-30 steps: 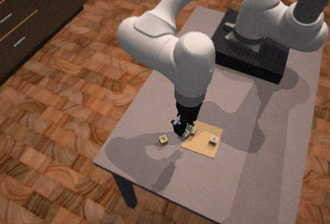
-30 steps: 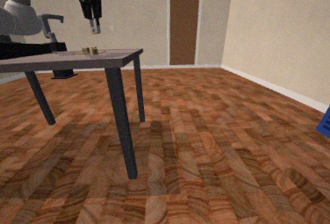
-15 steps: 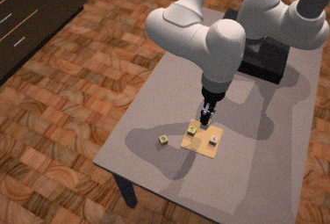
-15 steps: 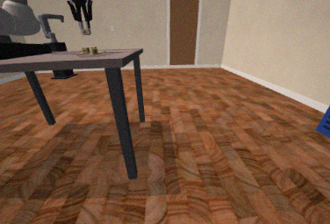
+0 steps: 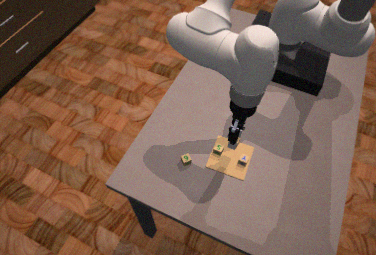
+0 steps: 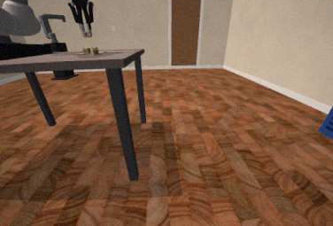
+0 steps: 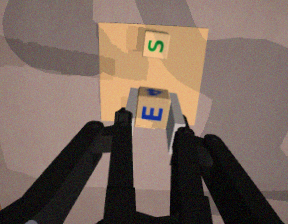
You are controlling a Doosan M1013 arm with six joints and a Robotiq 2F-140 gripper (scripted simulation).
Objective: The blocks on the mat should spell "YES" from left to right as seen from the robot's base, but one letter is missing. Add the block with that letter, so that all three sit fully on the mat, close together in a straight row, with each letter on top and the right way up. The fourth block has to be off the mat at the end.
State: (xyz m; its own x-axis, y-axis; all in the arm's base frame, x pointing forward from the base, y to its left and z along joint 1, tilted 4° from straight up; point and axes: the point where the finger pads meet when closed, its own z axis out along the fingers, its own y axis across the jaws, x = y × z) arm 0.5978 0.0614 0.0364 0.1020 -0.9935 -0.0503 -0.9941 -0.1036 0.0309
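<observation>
My gripper is now 13 cm above the tan mat.
</observation>
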